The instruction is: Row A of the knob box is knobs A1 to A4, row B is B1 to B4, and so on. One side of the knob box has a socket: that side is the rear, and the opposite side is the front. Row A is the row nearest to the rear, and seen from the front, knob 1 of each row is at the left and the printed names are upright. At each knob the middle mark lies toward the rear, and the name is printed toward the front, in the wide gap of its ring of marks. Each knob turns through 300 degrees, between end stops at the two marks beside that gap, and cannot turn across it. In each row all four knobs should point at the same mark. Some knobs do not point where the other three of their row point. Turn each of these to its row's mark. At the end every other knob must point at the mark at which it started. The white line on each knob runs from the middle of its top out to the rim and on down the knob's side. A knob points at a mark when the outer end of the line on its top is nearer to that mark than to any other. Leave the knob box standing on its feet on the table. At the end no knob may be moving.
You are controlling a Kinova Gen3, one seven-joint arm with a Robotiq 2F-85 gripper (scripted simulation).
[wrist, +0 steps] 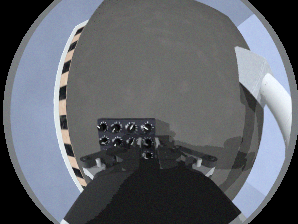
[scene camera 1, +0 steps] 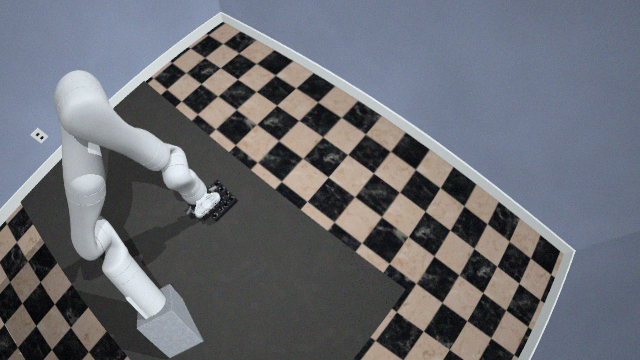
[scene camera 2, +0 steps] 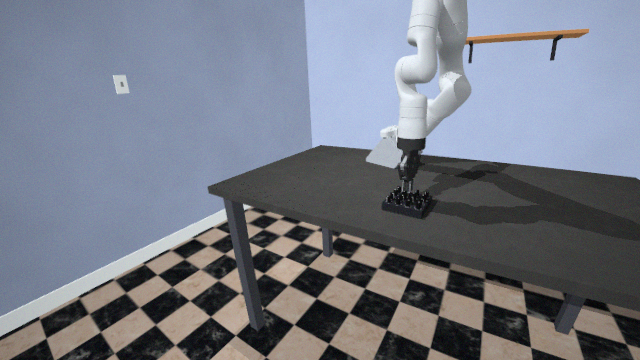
Labels:
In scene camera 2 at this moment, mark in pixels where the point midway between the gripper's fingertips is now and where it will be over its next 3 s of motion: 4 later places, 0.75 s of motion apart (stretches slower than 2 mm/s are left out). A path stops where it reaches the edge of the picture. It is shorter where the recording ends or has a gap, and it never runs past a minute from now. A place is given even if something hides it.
My gripper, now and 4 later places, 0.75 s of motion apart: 407, 191; 409, 179; 404, 178; 393, 178; 389, 178

